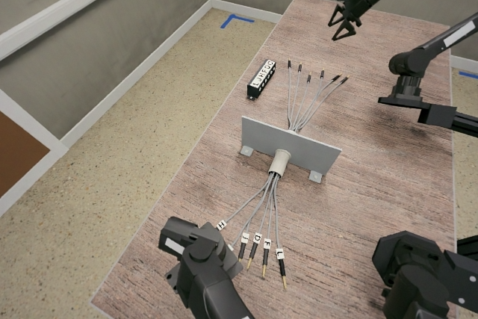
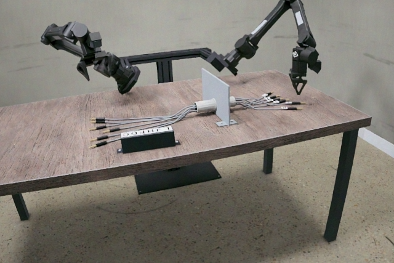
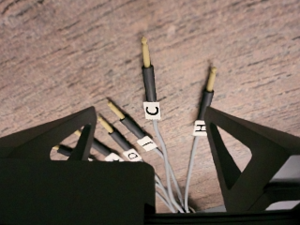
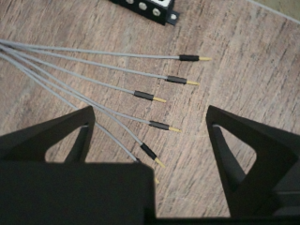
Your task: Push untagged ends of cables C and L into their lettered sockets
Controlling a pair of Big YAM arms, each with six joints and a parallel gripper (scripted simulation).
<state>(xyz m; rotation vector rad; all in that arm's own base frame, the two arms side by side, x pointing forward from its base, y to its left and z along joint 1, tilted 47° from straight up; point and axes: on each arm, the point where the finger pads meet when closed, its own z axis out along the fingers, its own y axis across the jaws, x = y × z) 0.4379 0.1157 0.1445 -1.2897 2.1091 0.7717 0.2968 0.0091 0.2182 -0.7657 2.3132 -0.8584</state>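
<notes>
The tagged plug is 18 cm behind my left hand, 6 cm below it and 3 cm to the right of it. The rest, counted from my left hand: grey upright panel (39 cm to the right, 9 cm behind, 4 cm above); then black cable plug (90 cm to the right, 24 cm behind, 7 cm below).
</notes>
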